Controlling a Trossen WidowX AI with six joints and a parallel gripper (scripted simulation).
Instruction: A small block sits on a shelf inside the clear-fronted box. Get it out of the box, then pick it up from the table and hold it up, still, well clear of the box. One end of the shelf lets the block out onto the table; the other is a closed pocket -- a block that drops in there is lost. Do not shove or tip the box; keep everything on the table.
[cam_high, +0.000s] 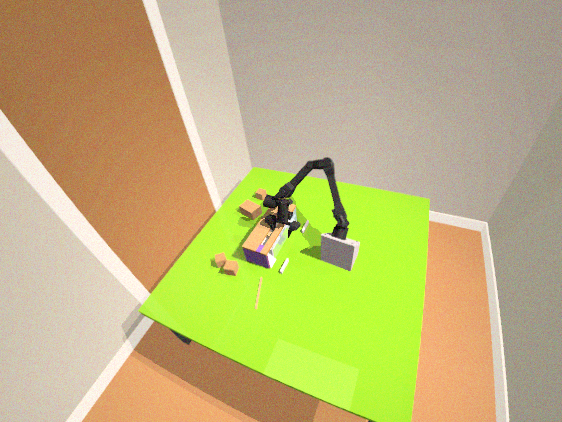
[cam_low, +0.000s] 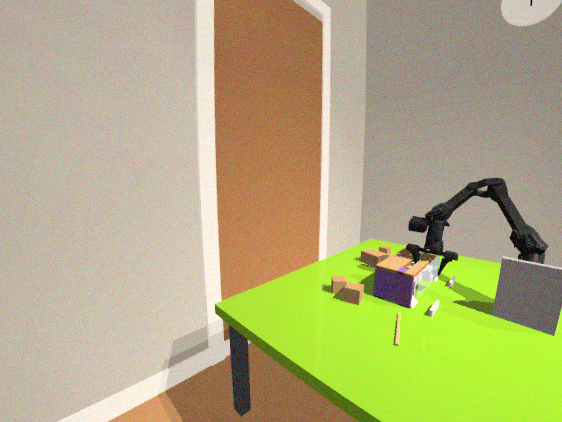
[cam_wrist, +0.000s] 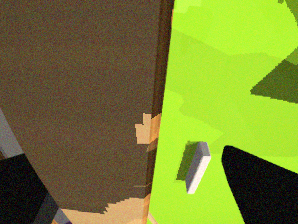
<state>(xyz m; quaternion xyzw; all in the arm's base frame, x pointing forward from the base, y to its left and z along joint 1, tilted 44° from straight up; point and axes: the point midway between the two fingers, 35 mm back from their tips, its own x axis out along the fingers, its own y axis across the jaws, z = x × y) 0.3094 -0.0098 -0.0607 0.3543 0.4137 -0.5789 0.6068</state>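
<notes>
Right now the box is 40 mm ahead of my gripper tip, 30 mm below it and 20 mm to the right of it. Also, from my gripper tip: thin wooden stick 310 mm to the left, 80 mm below, 40 mm behind.
</notes>
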